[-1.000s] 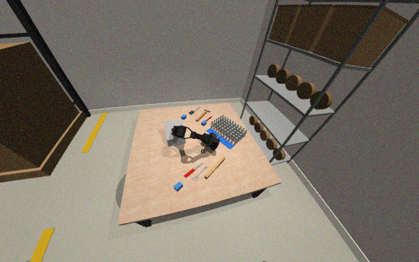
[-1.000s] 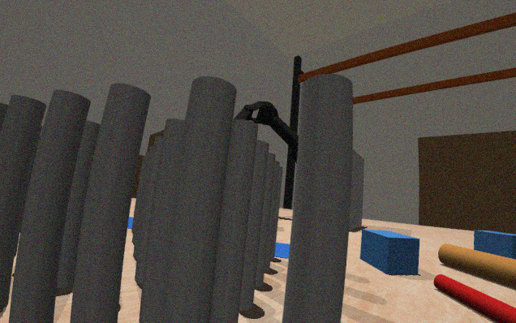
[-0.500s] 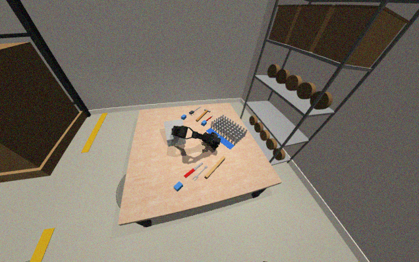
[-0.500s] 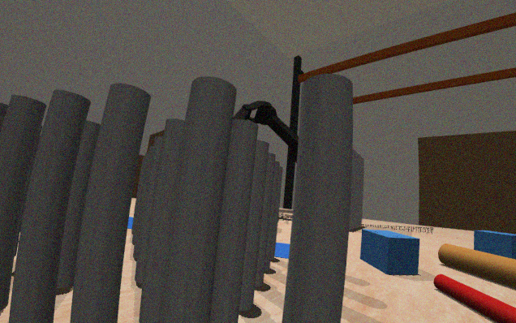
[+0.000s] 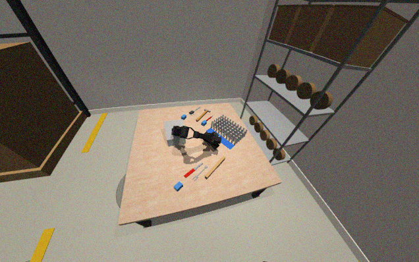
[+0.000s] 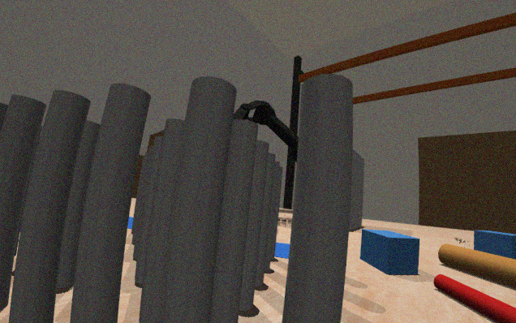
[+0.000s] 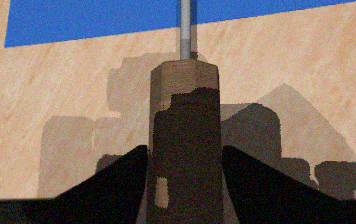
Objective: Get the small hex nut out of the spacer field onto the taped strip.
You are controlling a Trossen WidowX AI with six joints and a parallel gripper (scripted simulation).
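Now: the blue taped strip 12 cm ahead of my gripper tip, 6 cm to the left of it and 4 cm below it. From my gripper tip the other things lie so: fork-ended tool: 20 cm behind, 27 cm to the right, 4 cm below; wooden-handled screwdriver: 10 cm ahead, 4 cm to the left, 1 cm below; red screwdriver: 16 cm ahead, 42 cm to the left, 3 cm below.
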